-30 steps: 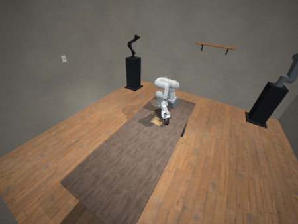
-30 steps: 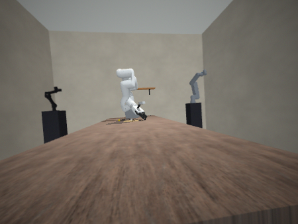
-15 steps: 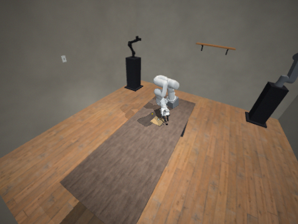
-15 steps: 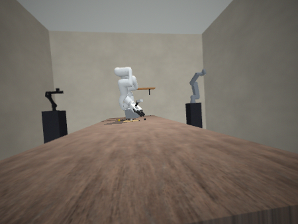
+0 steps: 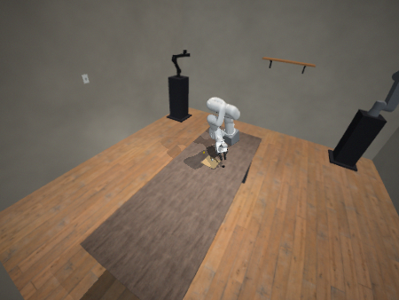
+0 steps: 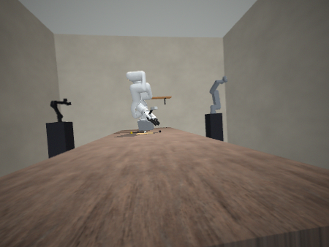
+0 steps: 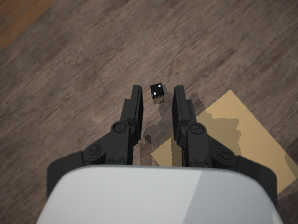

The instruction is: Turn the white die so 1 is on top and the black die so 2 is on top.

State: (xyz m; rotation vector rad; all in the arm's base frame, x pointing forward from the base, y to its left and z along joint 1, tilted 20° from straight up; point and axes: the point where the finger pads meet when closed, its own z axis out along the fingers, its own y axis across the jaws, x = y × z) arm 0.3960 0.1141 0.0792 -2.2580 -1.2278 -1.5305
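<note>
My gripper is now 20 mm short of the black die, 30 mm to the right of it and 80 mm above it. From my hand the other things lie so: tan mat 30 mm ahead, 110 mm to the right, 80 mm below; then small yellow die 60 mm behind, 230 mm to the right, 80 mm below; then white die 110 mm to the right, 70 mm below.
</note>
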